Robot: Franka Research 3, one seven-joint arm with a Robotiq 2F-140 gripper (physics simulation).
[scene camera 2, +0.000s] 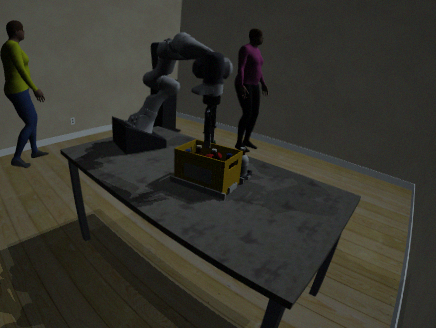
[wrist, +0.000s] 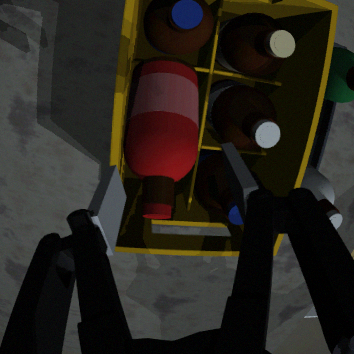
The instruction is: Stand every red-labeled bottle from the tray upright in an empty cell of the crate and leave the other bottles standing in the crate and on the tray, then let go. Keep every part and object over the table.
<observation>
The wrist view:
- my gripper: 171,171
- red-labeled bottle: 160,142
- white-capped bottle: 239,113
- blue-capped bottle: 211,188
</observation>
